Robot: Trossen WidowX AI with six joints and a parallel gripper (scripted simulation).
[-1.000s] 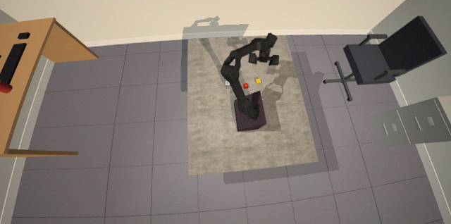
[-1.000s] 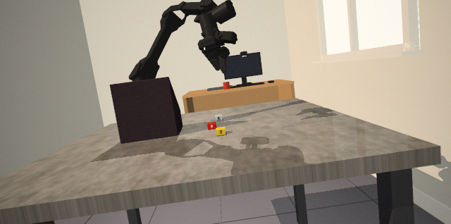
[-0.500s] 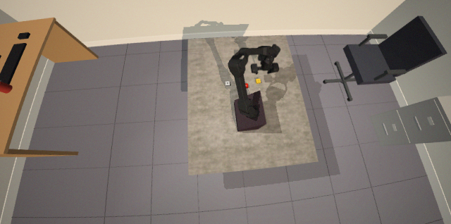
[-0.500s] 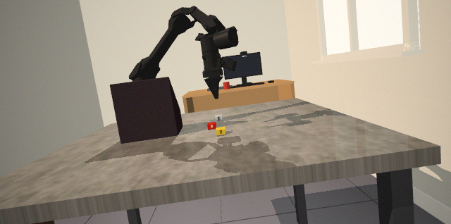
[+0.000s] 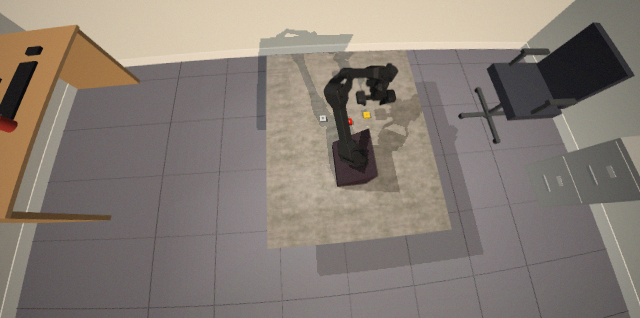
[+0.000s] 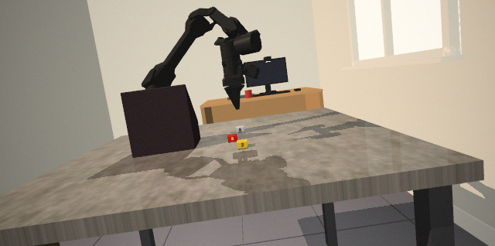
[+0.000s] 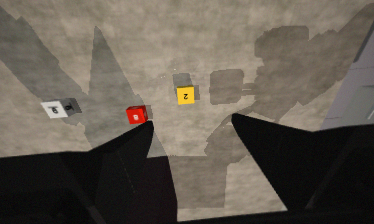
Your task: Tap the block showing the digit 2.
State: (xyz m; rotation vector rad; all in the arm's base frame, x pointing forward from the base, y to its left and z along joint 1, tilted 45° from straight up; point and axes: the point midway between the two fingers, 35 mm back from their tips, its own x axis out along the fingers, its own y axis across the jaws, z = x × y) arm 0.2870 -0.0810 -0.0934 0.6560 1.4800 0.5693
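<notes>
Now: the yellow block 120 mm below my gripper tip. Round my gripper tip: white block: 250 mm to the left, 120 mm below; then red block: 30 mm behind, 110 mm to the left, 120 mm below.
</notes>
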